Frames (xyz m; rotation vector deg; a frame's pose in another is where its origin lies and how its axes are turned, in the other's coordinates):
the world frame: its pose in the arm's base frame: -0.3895 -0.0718 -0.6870 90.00 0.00 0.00
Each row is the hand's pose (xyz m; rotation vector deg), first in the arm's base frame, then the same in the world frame.
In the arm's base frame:
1: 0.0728 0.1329 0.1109 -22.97 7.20 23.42
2: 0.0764 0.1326 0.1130 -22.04 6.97 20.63
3: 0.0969 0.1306 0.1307 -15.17 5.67 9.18
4: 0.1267 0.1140 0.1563 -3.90 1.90 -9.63
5: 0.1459 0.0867 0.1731 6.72 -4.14 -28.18
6: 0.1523 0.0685 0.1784 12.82 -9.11 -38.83
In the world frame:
1: 0.4623 0.7979 -0.2047 -111.36 25.40 13.45
2: 0.4659 0.8000 -0.2044 -110.77 22.85 11.31
3: 0.4864 0.8177 -0.2024 -104.87 12.10 2.86
4: 0.5162 0.8433 -0.1858 -93.66 -6.13 -9.14
5: 0.5354 0.8601 -0.1585 -81.29 -24.94 -18.55
6: 0.5418 0.8654 -0.1403 -73.34 -36.39 -22.56

